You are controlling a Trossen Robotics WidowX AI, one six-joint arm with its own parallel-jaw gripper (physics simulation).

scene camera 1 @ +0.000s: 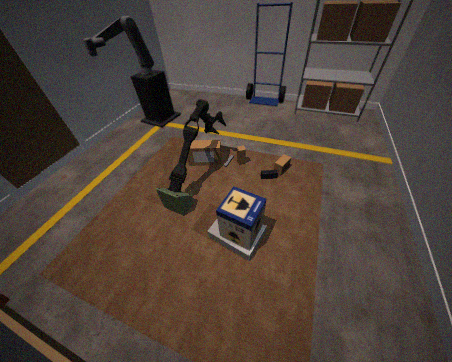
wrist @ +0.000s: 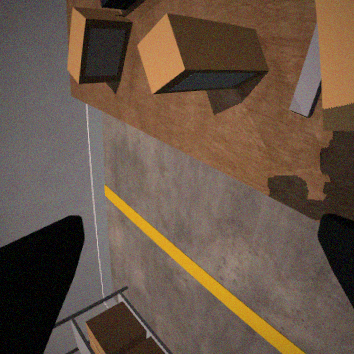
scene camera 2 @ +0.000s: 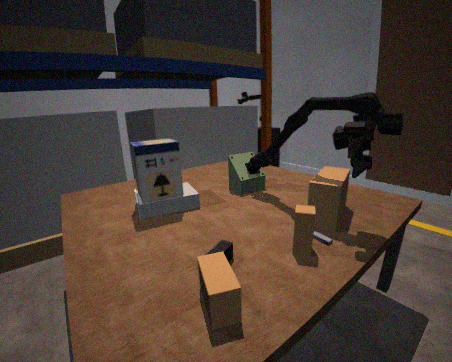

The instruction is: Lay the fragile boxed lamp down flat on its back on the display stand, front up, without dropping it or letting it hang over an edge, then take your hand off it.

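Where they show: gripper, fingertip midpoint: (scene camera 1: 222, 129) (wrist: 203, 226) (scene camera 2: 351, 168); arm's base, origin of the base link: (scene camera 1: 174, 190) (scene camera 2: 252, 168).
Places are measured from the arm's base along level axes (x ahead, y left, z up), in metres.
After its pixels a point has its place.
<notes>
The boxed lamp (scene camera 1: 241, 212) @(z 0.177, x 0.485, y -0.068 m) (scene camera 2: 159, 172) @(z 0.066, x 0.472, y 0.049 m) stands upright on the display stand (scene camera 1: 249, 252) @(z -0.046, x 0.554, y -0.120 m) (scene camera 2: 172, 206) @(z -0.081, x 0.440, y 0.062 m). It is a white box with a blue band around its top and lamp pictures on its top and on the sides that show. The stand is a low, pale block; part of its bare top shows beside the box. My gripper (scene camera 1: 220, 128) @(z 0.116, x 0.031, y 0.550 m) (scene camera 2: 362, 168) (wrist: 203, 226) @(z 0.116, x 0.031, y 0.550 m) is open and empty. It hangs in the air at the far side of the table from the stand, well apart from the box. The lamp box and the stand do not show in the wrist view.
A tall carton (scene camera 1: 205, 151) @(z 0.024, x -0.019, y 0.380 m) (scene camera 2: 327, 200) @(z -0.003, x 0.044, y 0.487 m) (wrist: 336, 50) @(z 0.050, x 0.036, y 0.486 m), a slim carton (scene camera 1: 241, 151) @(z 0.011, x 0.206, y 0.504 m) (scene camera 2: 303, 230) @(z -0.032, x 0.213, y 0.544 m) (wrist: 210, 47) @(z -0.021, x 0.171, y 0.514 m) and another carton (scene camera 1: 283, 164) @(z -0.024, x 0.506, y 0.537 m) (scene camera 2: 220, 290) @(z -0.021, x 0.509, y 0.630 m) (wrist: 102, 50) @(z -0.061, x 0.460, y 0.579 m) stand on the table. A black block (scene camera 1: 269, 174) @(z -0.068, x 0.444, y 0.449 m), a thin strip (scene camera 1: 229, 160) @(z -0.100, x 0.109, y 0.493 m) and the green arm mount (scene camera 1: 175, 201) @(z 0.017, x 0.074, y -0.071 m) (scene camera 2: 240, 175) @(z -0.018, x 0.086, y 0.023 m) are there too.
</notes>
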